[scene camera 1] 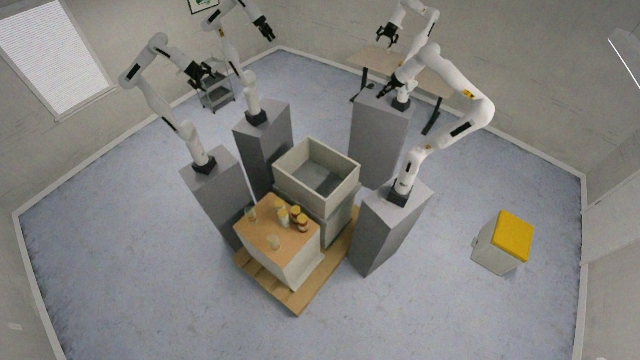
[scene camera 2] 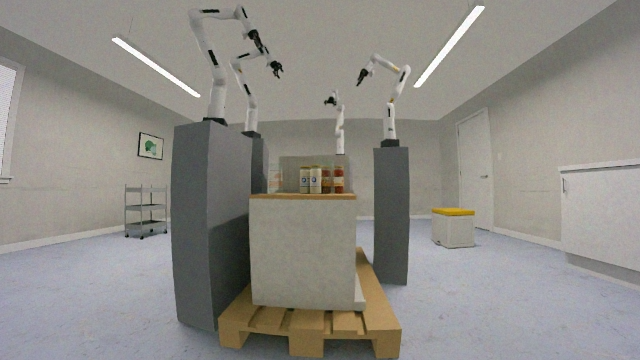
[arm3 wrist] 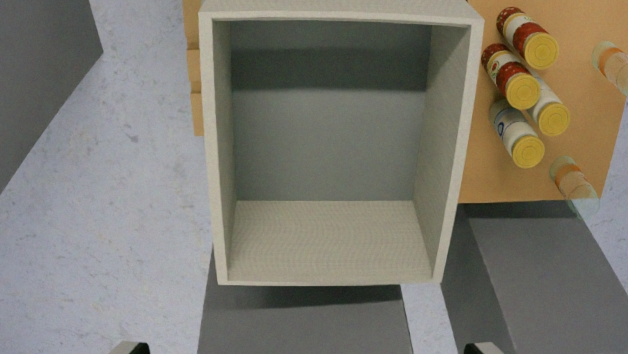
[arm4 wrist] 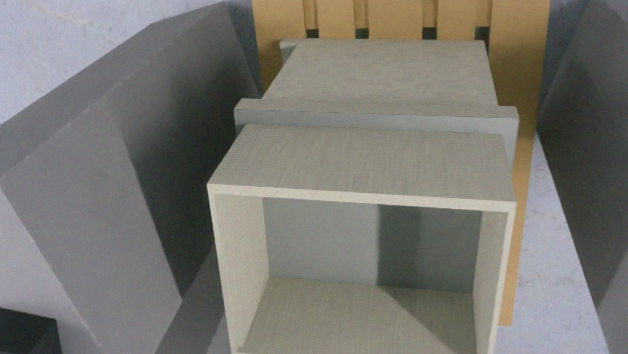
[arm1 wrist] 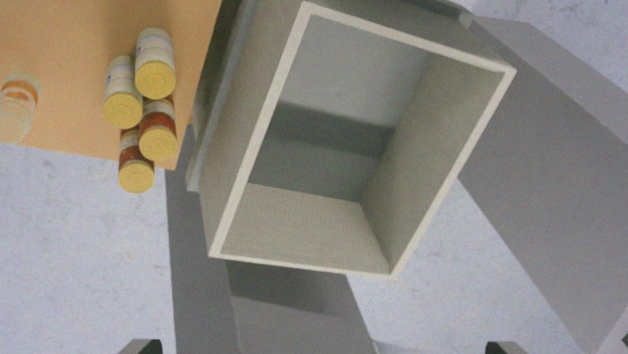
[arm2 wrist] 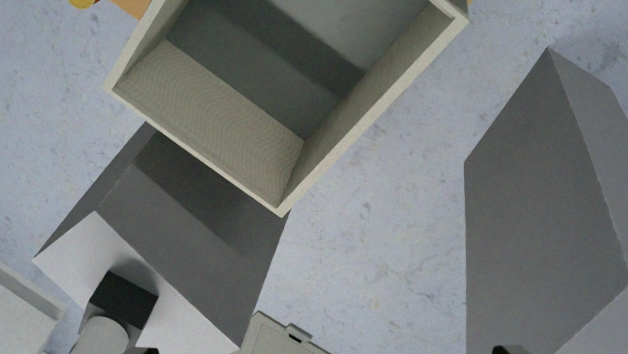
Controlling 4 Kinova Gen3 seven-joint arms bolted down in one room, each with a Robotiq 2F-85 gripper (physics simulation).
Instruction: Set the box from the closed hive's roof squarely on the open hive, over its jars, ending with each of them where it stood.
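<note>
The pale open-topped box [arm1 wrist: 310, 215] [arm2 wrist: 210, 90] [arm3 wrist: 325, 240] [arm4 wrist: 360, 160] [scene camera 1: 300, 182] stands on the closed hive's grey roof [arm1 wrist: 220, 105] [arm4 wrist: 375, 112]. Beside it is the open hive [scene camera 1: 300, 272] [scene camera 2: 300, 250] with its orange top board [arm1 wrist: 60, 40] [arm3 wrist: 490, 185]. Several yellow-lidded jars [arm1 wrist: 155, 62] [arm3 wrist: 522, 90] [scene camera 1: 283, 217] [scene camera 2: 315, 179] and clear glass jars [arm3 wrist: 575, 182] [scene camera 1: 273, 242] stand on it. The grippers of arm1 [arm1 wrist: 322, 347], arm2 [arm2 wrist: 325, 350] and arm3 [arm3 wrist: 306, 348] are open and empty. Arm4's fingertips do not show in its wrist view; its box interior is partly cut off.
Four grey pedestals [scene camera 1: 215, 185] [scene camera 1: 262, 145] [scene camera 1: 380, 140] [scene camera 1: 385, 235] carry the arms closely around the hives. Both hives share a wooden pallet [scene camera 1: 300, 305] [scene camera 2: 310, 325]. A workbench [scene camera 1: 370, 57] and a shelf trolley [scene camera 2: 145, 206] stand farther off, as does a yellow-lidded bin [scene camera 1: 512, 235] [scene camera 2: 452, 230].
</note>
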